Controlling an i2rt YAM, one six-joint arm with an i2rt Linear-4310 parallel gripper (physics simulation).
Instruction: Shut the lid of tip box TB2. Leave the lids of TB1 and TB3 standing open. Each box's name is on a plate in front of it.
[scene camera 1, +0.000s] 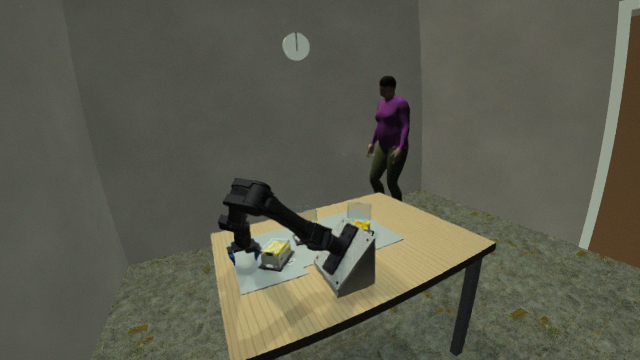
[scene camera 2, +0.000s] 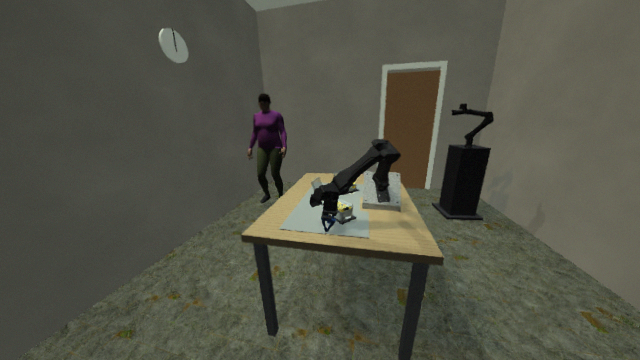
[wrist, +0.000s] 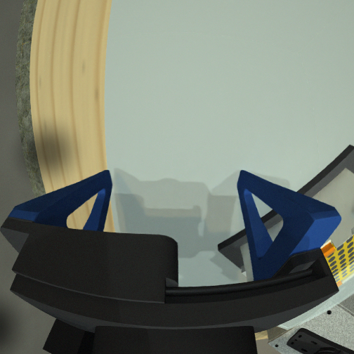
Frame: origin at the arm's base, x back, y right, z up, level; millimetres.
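Seen in the pictures: gripper, between the fingertips: (scene camera 1: 245, 262) (scene camera 2: 327, 226); arm's base, origin of its link: (scene camera 1: 341, 248) (scene camera 2: 381, 187).
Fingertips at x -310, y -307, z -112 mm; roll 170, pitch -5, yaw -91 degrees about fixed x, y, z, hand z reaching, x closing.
Note:
Offsets run from my fingertips to a thing's top centre. "spot": to the spot under its first point. Level surfaces: height alone.
A tip box with yellow tips {dx +66, dy +140, dz +72 mm} (scene camera 1: 276, 254) (scene camera 2: 344, 211) (wrist: 342, 260) is nearest my gripper, and no lid stands up from it; its lid looks flat over the tips. A middle box is mostly hidden behind the arm; its clear lid {spot: dx -92, dy +395, dz +84 mm} (scene camera 1: 311, 215) stands open. The far box {dx +96, dy +542, dz +69 mm} (scene camera 1: 361, 225) has its clear lid (scene camera 1: 359, 210) standing open. The name plates are too small to read, so I cannot tell which box is TB2. My gripper (scene camera 1: 245, 259) (scene camera 2: 327, 228) (wrist: 174, 177) is open and empty, pointing down beside the nearest box, above the mat.
The boxes stand on pale grey mats (scene camera 1: 250, 286) (scene camera 2: 300, 221) (wrist: 210, 75) on a wooden table {dz -9 mm} (scene camera 1: 430, 235) (scene camera 2: 270, 225) (wrist: 70, 75). The arm's slanted metal base (scene camera 1: 362, 267) (scene camera 2: 370, 196) is close to the boxes. A person (scene camera 1: 392, 122) (scene camera 2: 268, 130) stands beyond the table.

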